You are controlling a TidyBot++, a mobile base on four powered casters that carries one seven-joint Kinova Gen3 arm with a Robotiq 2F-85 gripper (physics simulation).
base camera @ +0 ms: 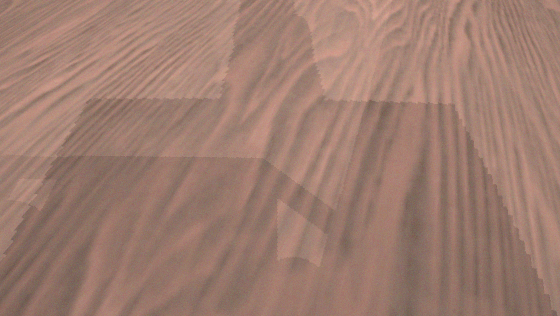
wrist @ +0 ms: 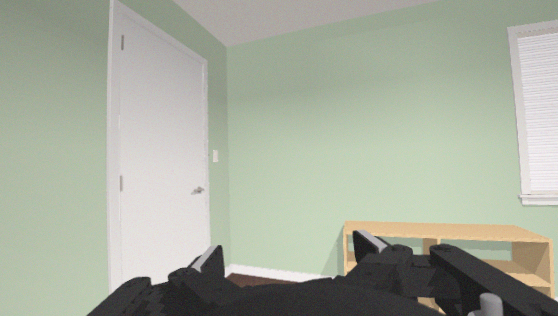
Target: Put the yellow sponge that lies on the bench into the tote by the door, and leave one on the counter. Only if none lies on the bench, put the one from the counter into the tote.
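Frame: origin at the arm's base, x down, y right, z back, level; centimetres.
Where they show: gripper, between the fingertips: [wrist: 288, 253].
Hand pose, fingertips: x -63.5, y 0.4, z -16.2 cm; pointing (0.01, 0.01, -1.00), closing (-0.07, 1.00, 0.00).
After its pixels a point has its place.
My gripper [wrist: 288, 253] @[x -63.5, y 0.4, z -16.2 cm] is open, its two fingers wide apart at the bottom of the wrist view, with no object between them. It points across the room toward a green wall. A white door [wrist: 160, 150] @[x -83.7, y -81.6, z -160.9 cm] with a lever handle stands shut at the left in the wrist view. The yellow sponge, the bench, the counter and the tote do not show in either view.
A light wooden shelf unit [wrist: 435, 229] @[x -21.4, y 111.5, z -163.3 cm] stands against the far wall at the lower right, under a window [wrist: 540, 115] @[x -101.2, y 194.5, z -158.3 cm] with white blinds. The base camera view shows wood-grained floor [base camera: 400, 60] @[x 39.6, y 24.0, z -65.9 cm] with shadows across it.
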